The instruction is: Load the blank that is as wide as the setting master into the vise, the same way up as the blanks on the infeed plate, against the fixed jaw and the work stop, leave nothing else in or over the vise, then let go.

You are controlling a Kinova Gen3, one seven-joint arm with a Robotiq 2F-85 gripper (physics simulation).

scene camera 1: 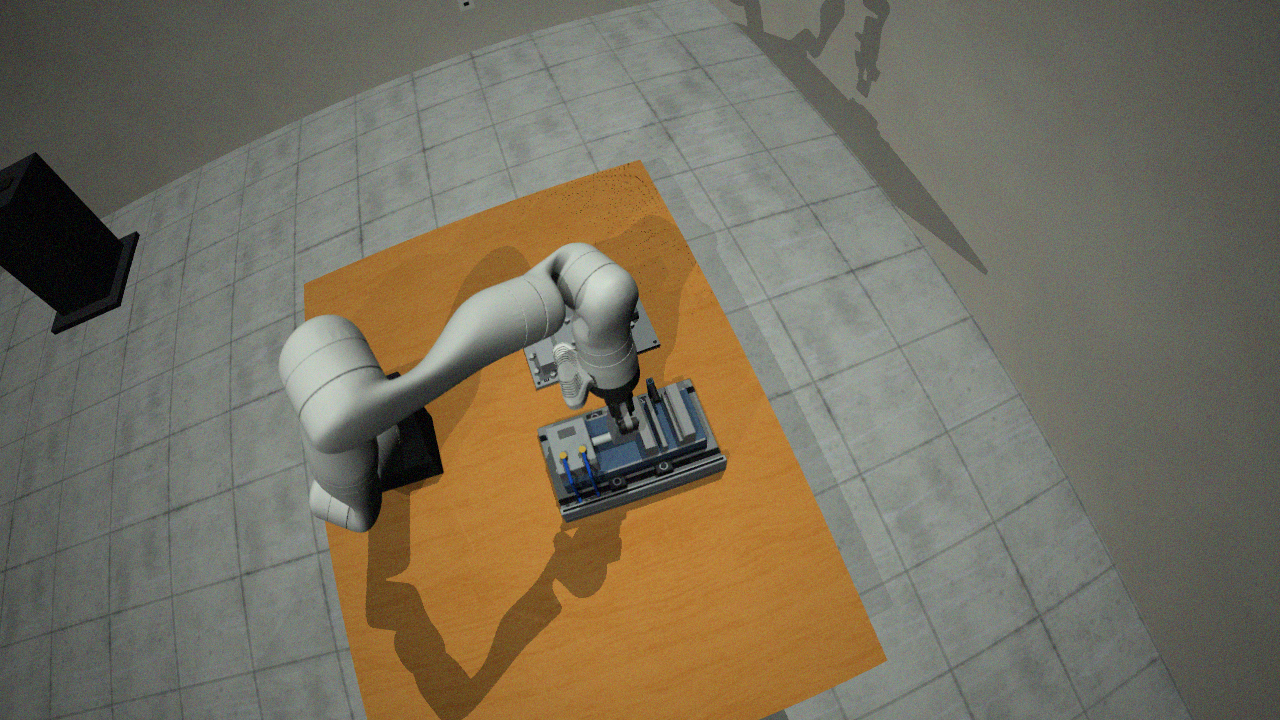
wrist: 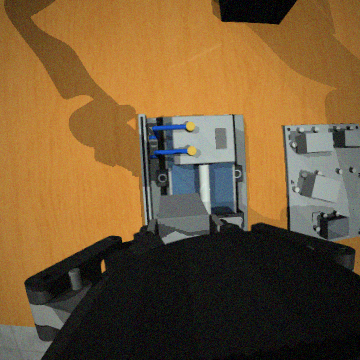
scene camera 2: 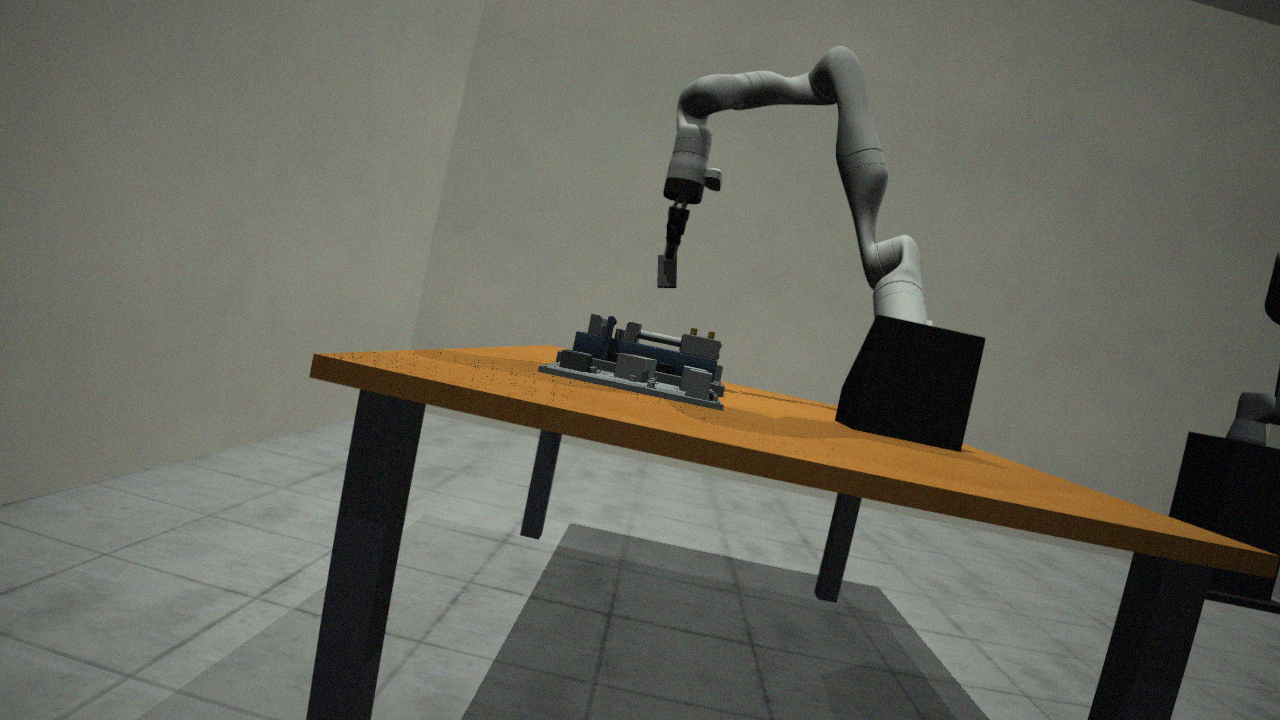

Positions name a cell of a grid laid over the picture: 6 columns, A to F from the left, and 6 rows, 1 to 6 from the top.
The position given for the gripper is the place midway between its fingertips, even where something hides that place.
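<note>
An infeed plate (scene camera 2: C4), (scene camera 1: D3), (wrist: F4) is visible, as is a grey block (wrist: D3). The gripper is visible at (scene camera 2: D3), (scene camera 1: C4) and (wrist: D4).
</note>
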